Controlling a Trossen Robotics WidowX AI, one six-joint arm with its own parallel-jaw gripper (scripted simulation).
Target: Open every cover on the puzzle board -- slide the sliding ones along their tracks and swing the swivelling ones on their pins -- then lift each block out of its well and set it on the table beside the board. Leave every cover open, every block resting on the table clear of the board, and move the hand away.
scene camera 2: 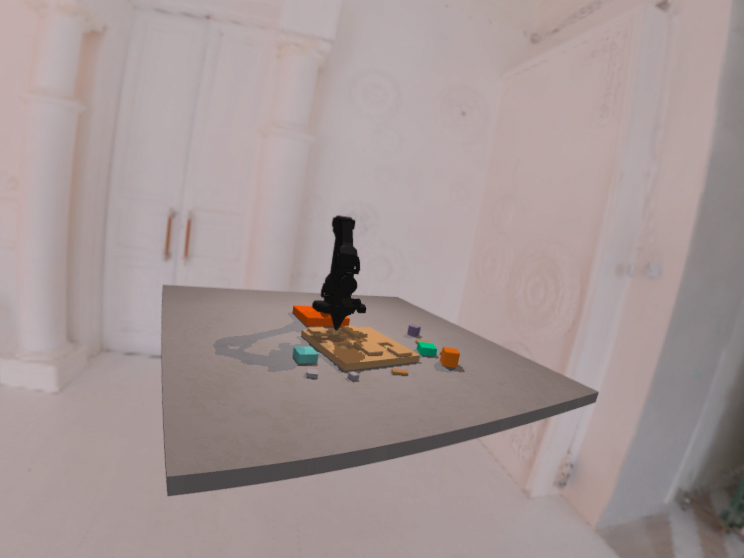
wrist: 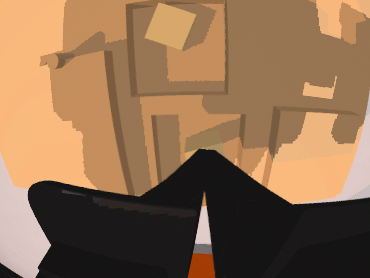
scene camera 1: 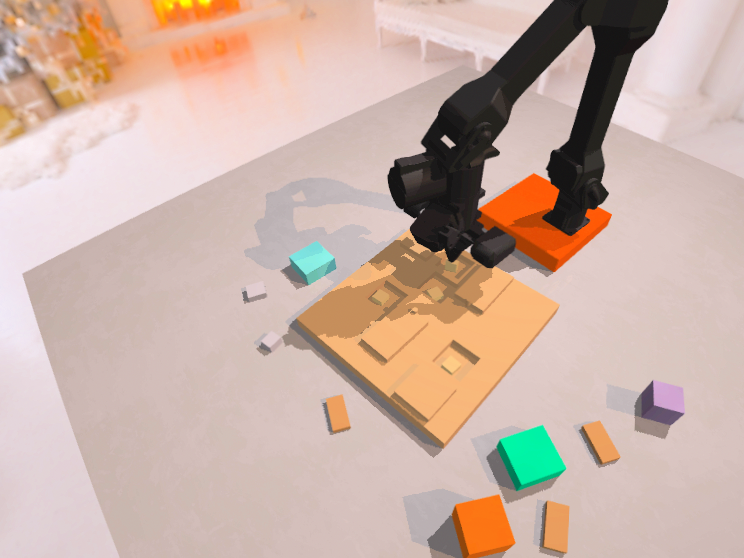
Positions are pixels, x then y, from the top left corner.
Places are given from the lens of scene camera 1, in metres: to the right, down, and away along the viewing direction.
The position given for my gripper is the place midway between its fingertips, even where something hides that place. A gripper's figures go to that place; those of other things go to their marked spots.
my gripper (scene camera 1: pixel 452 260): 0.14, -0.03, 0.73
green block (scene camera 1: pixel 530 457): 0.19, 0.22, 0.51
